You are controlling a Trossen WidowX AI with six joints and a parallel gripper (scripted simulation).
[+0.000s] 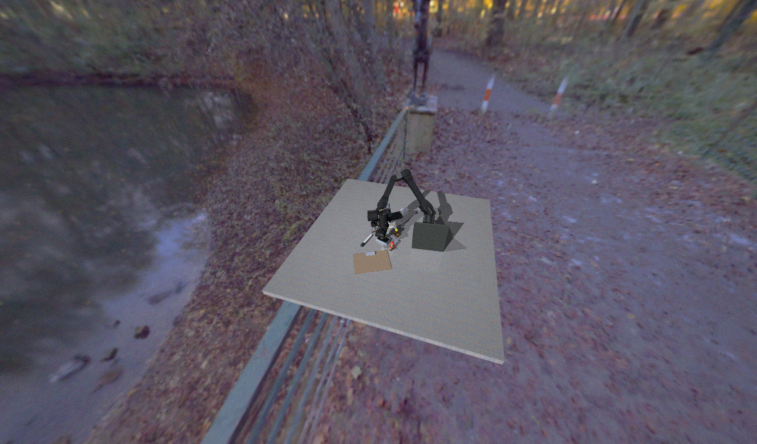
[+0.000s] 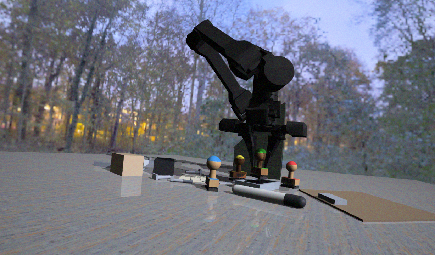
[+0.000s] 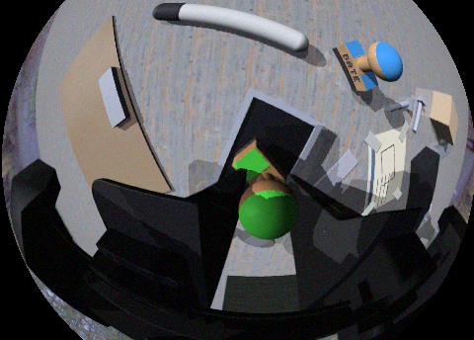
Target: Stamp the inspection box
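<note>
Right now the ink pad is 40 mm below my gripper tip. Round my gripper tip: yellow-topped hold stamp: 70 mm behind, 70 mm to the right, 30 mm below; then green-topped stamp: right at my gripper tip; then red-topped fail stamp: 80 mm behind, 60 mm to the left, 30 mm below.
</note>
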